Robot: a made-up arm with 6 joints.
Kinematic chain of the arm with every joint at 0, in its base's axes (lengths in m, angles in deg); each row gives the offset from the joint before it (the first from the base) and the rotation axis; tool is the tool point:
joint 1: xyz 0 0 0.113 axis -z
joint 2: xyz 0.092 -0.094 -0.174 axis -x
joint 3: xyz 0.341 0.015 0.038 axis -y
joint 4: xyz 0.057 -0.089 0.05 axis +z
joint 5: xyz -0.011 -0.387 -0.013 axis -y
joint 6: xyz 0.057 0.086 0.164 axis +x
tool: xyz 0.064 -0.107 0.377
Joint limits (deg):
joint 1: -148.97..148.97
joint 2: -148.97..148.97
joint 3: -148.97..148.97
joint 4: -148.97..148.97
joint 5: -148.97..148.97
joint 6: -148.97..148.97
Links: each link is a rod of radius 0.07 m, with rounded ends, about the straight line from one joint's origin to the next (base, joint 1, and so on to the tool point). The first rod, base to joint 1, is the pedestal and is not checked.
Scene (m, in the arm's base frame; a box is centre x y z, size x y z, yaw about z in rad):
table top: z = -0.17
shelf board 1: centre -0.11 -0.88 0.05 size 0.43 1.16 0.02 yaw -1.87
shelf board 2: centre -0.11 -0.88 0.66 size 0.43 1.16 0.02 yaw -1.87
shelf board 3: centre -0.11 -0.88 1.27 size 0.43 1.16 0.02 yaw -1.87
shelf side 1: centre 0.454 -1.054 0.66 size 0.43 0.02 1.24 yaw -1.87
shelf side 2: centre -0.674 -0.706 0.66 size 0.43 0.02 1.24 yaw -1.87
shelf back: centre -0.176 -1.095 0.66 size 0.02 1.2 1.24 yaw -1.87
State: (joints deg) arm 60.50 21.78 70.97 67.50 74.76 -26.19
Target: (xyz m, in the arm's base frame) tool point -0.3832 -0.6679 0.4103
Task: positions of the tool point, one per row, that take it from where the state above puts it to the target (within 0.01 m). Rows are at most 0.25 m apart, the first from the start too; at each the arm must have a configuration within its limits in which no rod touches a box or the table.
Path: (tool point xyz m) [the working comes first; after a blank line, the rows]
Joints at the target: 57.30 16.89 64.86 73.30 88.42 -15.49
Straight joint move there: clear.

1: -0.3832 -0.6679 0.4103

